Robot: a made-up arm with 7 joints. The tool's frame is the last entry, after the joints. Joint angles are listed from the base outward.
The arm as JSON. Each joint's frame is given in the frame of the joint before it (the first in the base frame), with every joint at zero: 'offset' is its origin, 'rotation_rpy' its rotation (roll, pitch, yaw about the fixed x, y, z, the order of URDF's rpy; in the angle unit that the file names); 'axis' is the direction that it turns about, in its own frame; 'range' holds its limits. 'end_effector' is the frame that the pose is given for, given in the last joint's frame.
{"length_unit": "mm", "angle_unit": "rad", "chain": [
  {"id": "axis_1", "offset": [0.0, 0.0, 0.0], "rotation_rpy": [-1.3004, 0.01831, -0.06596], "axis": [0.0, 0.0, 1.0], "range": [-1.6, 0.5]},
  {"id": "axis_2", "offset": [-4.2, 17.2, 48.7], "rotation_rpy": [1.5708, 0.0, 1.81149], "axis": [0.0, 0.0, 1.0], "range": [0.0, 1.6]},
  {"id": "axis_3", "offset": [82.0, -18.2, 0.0], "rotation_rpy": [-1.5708, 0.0, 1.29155], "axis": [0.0, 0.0, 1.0], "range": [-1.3, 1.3]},
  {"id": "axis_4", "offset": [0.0, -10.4, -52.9], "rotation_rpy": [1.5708, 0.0, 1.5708], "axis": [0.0, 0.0, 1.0], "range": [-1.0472, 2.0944]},
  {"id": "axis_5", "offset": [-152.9, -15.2, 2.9], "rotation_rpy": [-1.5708, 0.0, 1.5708], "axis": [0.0, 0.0, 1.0], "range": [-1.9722, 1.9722]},
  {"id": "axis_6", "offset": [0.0, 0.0, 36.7], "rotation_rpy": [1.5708, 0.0, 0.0], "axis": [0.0, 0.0, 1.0], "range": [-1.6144, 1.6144]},
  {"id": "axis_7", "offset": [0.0, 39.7, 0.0], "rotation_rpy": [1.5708, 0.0, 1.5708], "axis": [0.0, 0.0, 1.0], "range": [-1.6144, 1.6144]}
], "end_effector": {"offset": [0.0, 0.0, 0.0], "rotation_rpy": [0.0, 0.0, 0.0]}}
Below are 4 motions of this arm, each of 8 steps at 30 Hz.
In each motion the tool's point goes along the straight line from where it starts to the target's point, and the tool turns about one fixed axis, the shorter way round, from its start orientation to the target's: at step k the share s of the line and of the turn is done. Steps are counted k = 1, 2, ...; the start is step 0. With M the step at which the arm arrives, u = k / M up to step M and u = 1 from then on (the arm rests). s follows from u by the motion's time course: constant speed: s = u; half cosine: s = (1 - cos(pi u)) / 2; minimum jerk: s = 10 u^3 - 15 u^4 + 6 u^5.
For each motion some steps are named. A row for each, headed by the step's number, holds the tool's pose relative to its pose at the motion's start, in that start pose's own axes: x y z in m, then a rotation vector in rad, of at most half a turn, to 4 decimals.
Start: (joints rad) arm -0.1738 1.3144 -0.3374 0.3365 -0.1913 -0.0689 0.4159
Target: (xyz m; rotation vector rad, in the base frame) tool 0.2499 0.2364 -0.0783 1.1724 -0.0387 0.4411
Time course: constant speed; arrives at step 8
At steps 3, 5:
3: 0.0116 0.0219 0.0133 -0.0381 -0.0291 0.1177
5: 0.0194 0.0365 0.0221 -0.0635 -0.0486 0.1962

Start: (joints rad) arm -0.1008 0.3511 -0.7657 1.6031 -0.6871 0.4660 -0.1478
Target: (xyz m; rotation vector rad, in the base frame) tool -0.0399 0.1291 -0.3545 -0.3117 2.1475 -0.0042
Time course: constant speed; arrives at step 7
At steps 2, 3, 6, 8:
2: -0.0038 -0.0184 0.0097 -0.0101 -0.0094 -0.1313
3: -0.0057 -0.0276 0.0145 -0.0152 -0.0141 -0.1970
6: -0.0113 -0.0552 0.0290 -0.0304 -0.0282 -0.3940
8: -0.0132 -0.0644 0.0338 -0.0354 -0.0329 -0.4597

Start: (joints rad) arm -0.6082 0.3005 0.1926 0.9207 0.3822 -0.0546 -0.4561
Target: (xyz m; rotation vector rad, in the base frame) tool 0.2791 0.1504 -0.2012 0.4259 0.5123 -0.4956
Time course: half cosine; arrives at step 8
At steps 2, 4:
2: -0.0016 0.0042 0.0055 0.0077 -0.0187 -0.0119
4: -0.0054 0.0144 0.0189 0.0264 -0.0638 -0.0407

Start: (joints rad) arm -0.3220 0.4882 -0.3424 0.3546 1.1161 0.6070 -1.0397
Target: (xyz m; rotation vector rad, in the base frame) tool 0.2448 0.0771 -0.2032 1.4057 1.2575 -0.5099
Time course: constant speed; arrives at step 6
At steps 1, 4, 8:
1: -0.0040 0.0020 0.0039 -0.0042 0.0023 0.0408
4: -0.0162 0.0079 0.0155 -0.0167 0.0092 0.1631
8: -0.0242 0.0118 0.0232 -0.0251 0.0139 0.2447

